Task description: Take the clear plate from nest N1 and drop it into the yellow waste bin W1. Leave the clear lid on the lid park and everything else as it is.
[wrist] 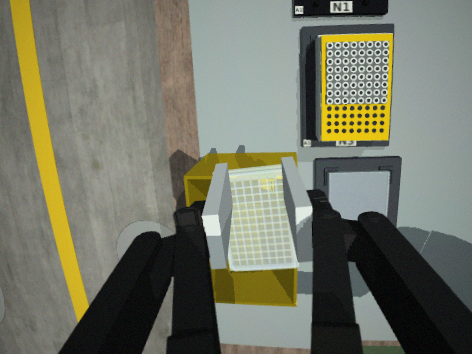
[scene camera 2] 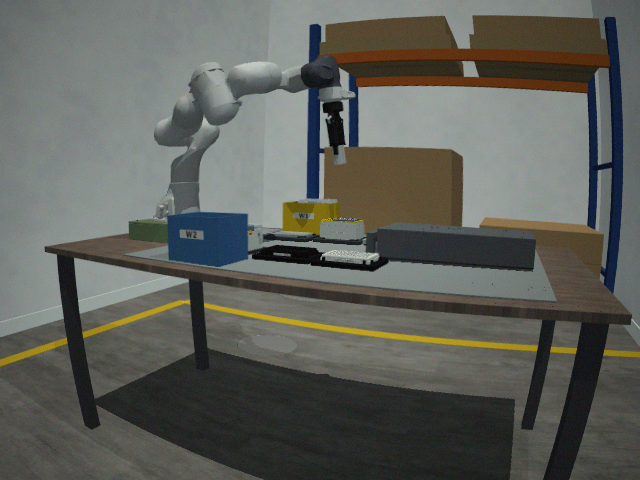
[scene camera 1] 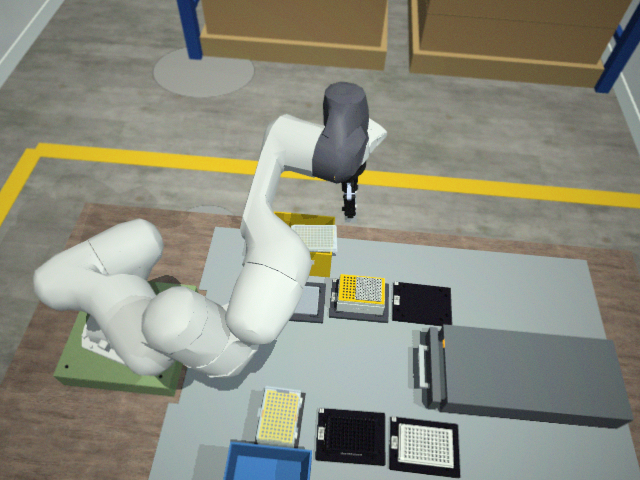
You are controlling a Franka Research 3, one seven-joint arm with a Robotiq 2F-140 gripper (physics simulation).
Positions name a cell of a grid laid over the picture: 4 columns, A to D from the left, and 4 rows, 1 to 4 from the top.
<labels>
gripper: wrist C3; scene camera 2 C2; scene camera 1 C2
yellow-topped tip rack: wrist C1; scene camera 2 C2; scene camera 1 C3
grey device: scene camera 2 C3; scene camera 1 D4; not seen in the wrist view (out of frame)
</labels>
